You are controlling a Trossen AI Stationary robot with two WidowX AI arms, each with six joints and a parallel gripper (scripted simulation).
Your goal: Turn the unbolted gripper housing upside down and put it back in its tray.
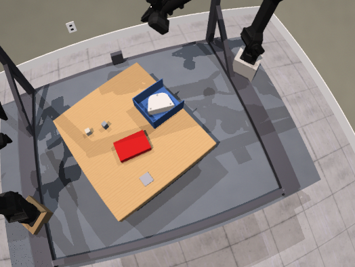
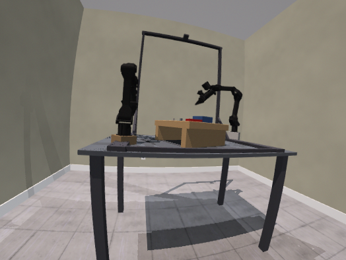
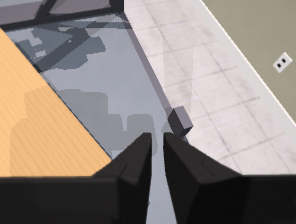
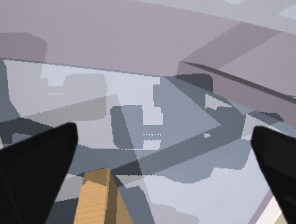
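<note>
My left hand is 18 cm short of the blue tray, 13 cm to the left of it and 18 cm above it. Also, from my left hand: red block (25 cm ahead, 25 cm to the right, 19 cm below); wooden platform (19 cm ahead, 24 cm to the right, 25 cm below).
</note>
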